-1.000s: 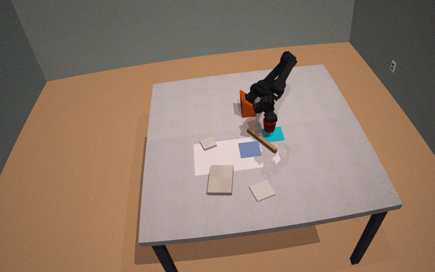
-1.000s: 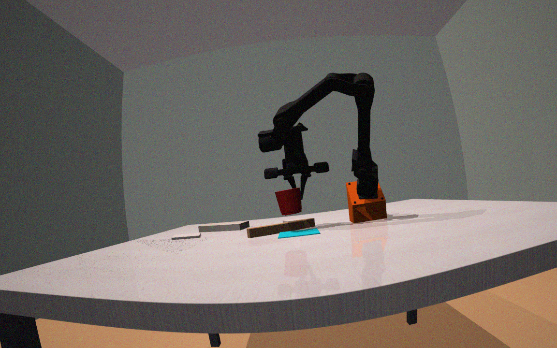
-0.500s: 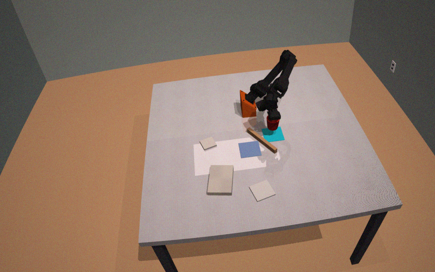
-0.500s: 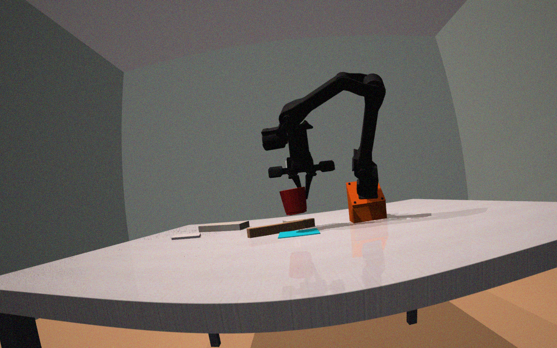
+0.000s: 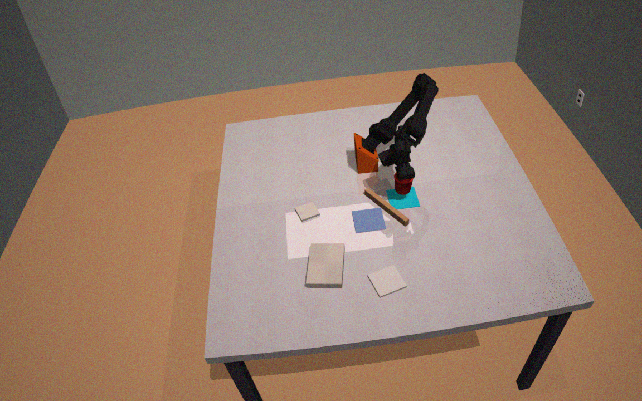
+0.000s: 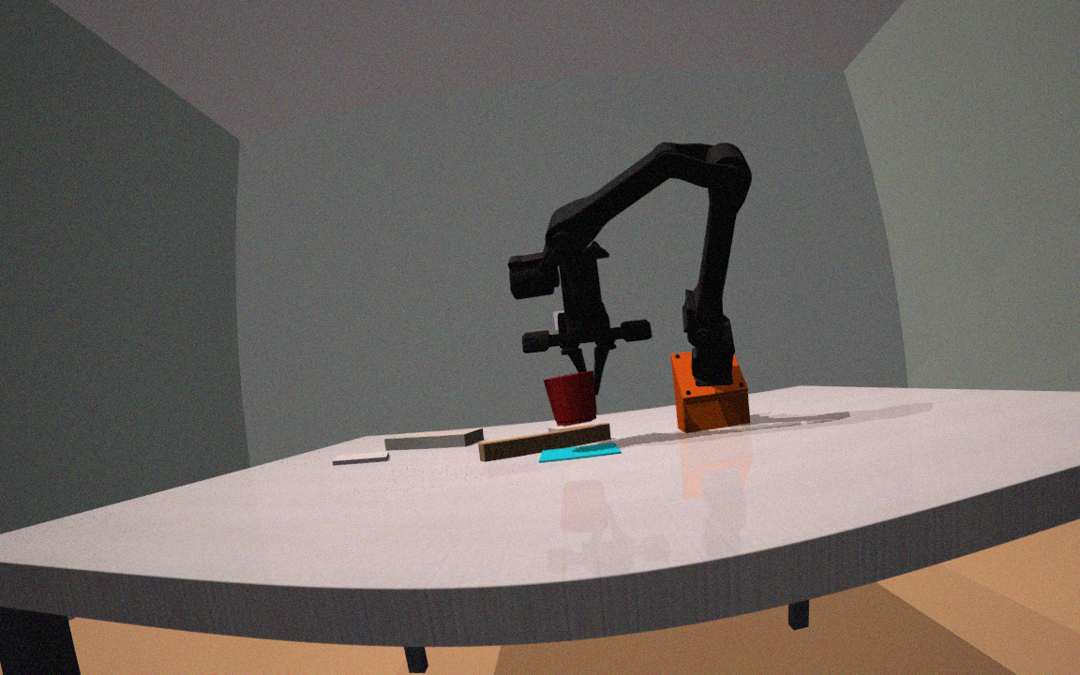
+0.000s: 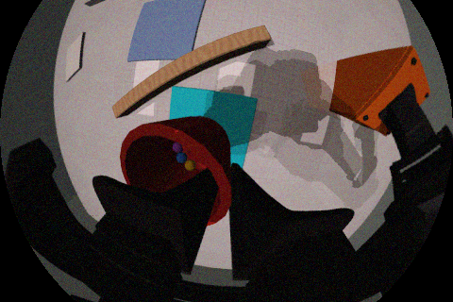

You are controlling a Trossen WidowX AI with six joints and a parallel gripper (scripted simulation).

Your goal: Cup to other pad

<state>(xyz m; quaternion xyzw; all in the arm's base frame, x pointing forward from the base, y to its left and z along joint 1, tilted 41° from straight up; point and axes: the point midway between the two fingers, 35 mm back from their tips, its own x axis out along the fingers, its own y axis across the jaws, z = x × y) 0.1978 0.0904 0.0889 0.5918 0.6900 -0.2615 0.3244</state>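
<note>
My gripper tip is 9 cm above the cyan pad, 3 cm short of it and 1 cm to the right of it. Round my gripper tip: red cup: 3 cm ahead; then thick grey slab: 37 cm ahead, 28 cm to the right, 7 cm below; then wooden bar: 9 cm ahead, 8 cm below, 6 cm to the right.
</note>
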